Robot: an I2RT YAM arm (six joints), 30 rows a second.
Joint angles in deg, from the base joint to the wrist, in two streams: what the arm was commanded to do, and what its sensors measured. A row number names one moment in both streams.
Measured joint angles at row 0:
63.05, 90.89, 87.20, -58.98, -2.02, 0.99
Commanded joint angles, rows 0 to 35:
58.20, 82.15, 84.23, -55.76, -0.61, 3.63
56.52, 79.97, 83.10, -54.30, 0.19, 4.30
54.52, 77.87, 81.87, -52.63, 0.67, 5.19
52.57, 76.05, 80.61, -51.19, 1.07, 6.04
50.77, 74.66, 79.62, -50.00, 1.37, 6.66
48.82, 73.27, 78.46, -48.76, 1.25, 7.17
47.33, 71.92, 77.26, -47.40, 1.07, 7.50
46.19, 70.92, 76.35, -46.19, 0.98, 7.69
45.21, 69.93, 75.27, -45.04, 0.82, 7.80
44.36, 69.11, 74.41, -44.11, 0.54, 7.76
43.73, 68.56, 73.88, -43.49, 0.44, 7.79
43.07, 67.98, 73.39, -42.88, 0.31, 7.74
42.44, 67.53, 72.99, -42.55, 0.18, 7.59
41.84, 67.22, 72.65, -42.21, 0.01, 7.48
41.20, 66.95, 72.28, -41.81, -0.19, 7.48
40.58, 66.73, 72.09, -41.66, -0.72, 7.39
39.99, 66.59, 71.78, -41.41, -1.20, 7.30
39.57, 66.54, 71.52, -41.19, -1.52, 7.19
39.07, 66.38, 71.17, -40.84, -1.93, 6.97
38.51, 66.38, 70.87, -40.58, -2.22, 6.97
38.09, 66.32, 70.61, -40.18, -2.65, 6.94
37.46, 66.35, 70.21, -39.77, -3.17, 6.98
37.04, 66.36, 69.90, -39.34, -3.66, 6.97
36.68, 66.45, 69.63, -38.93, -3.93, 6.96
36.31, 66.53, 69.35, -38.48, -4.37, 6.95
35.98, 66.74, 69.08, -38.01, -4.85, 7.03
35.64, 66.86, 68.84, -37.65, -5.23, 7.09
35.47, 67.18, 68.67, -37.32, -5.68, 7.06
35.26, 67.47, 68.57, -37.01, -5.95, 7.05
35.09, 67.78, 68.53, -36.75, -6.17, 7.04
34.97, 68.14, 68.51, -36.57, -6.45, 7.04
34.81, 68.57, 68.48, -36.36, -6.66, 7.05
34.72, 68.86, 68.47, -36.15, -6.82, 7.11
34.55, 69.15, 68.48, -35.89, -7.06, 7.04
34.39, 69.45, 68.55, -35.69, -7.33, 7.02
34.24, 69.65, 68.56, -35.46, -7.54, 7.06
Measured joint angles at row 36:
34.83, 68.75, 68.97, -37.26, -5.72, 6.68
